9 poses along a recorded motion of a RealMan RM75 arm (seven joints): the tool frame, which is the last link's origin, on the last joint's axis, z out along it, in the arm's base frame.
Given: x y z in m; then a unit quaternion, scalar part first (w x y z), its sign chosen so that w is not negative.
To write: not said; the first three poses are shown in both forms.
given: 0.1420 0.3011 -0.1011 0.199 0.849 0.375 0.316
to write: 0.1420 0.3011 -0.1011 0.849 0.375 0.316 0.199
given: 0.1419 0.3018 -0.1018 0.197 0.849 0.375 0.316
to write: 0.1419 0.3018 -0.1018 0.849 0.375 0.316 0.197
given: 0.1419 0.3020 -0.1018 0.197 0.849 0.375 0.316
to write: 0.1419 0.3020 -0.1018 0.849 0.375 0.316 0.197
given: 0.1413 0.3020 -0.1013 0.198 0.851 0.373 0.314
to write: 0.1413 0.3020 -0.1013 0.851 0.373 0.314 0.198
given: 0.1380 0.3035 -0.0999 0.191 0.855 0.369 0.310
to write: 0.1380 0.3035 -0.0999 0.855 0.369 0.310 0.191
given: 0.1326 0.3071 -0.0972 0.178 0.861 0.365 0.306
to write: 0.1326 0.3071 -0.0972 0.861 0.365 0.306 0.178
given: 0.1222 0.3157 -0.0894 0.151 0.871 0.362 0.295
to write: 0.1222 0.3157 -0.0894 0.871 0.362 0.295 0.151
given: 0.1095 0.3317 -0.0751 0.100 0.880 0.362 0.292
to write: 0.1095 0.3317 -0.0751 0.880 0.362 0.292 0.100
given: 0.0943 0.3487 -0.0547 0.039 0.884 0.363 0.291
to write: 0.0943 0.3487 -0.0547 0.884 0.363 0.291 0.039
